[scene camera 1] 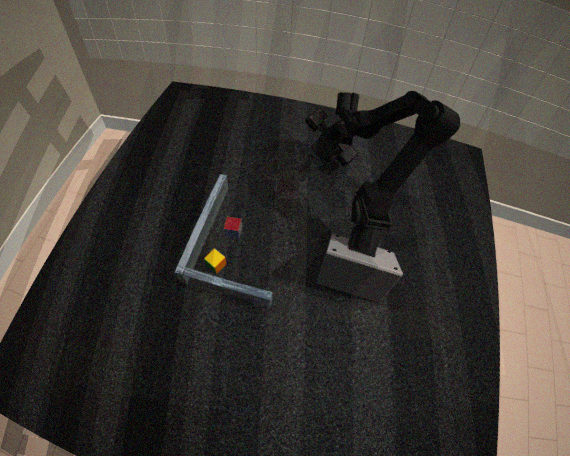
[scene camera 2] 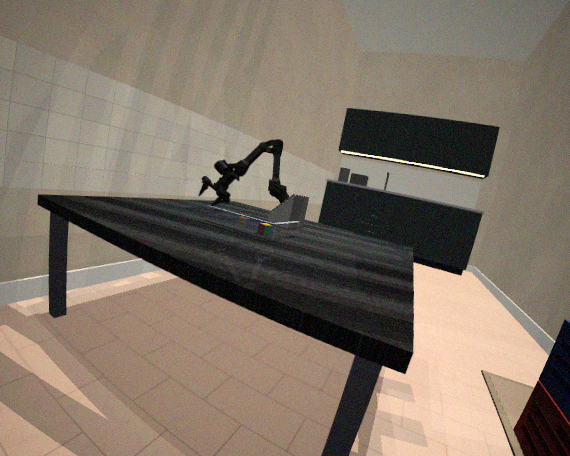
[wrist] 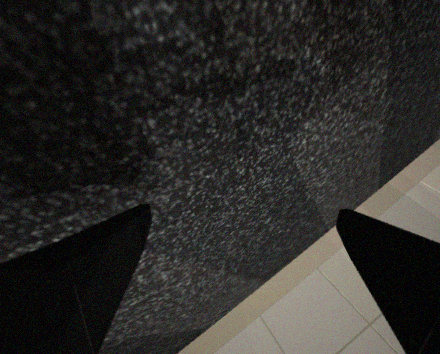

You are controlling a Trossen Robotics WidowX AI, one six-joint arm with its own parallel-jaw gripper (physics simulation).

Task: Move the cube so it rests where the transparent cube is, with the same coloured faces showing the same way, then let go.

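Where they show: gripper, fingertip midpoint: [scene camera 2: 204, 201] [wrist: 244, 215]; arm's base, link origin: [scene camera 1: 362, 250] [scene camera 2: 287, 204].
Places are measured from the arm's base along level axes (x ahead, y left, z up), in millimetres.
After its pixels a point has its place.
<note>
A solid-looking cube [scene camera 1: 215, 260] [scene camera 2: 265, 228] sits inside the corner of an L-shaped barrier. It has a yellow top, with orange and green sides in scene camera 1 and red and green sides in scene camera 2. A dimmer cube [scene camera 1: 233, 226] [scene camera 2: 244, 220], which looks like the transparent one, is close by along the longer bar, with a red top and a dark blue side in scene camera 1. My gripper [scene camera 1: 331, 137] @(x 205, y -384, z -68 mm) [scene camera 2: 208, 199] @(x 205, y -384, z -68 mm) [wrist: 244, 215] @(x 205, y -384, z -68 mm) is open and empty, above the table's far part, away from both cubes. Neither cube shows in the wrist view.
The pale blue-grey L-shaped barrier [scene camera 1: 202, 225] @(x 399, y 59, z -46 mm) borders the cubes on two sides. My arm's grey base block [scene camera 1: 356, 275] @(x -4, y 70, z 2 mm) [scene camera 2: 292, 210] @(x 64, y 72, z -16 mm) stands on the dark table [scene camera 1: 300, 375] @(x 35, y 307, z -106 mm) [scene camera 2: 325, 280] @(x 597, y 505, z -105 mm). The table's edge crosses the wrist view, with pale tiles beyond it.
</note>
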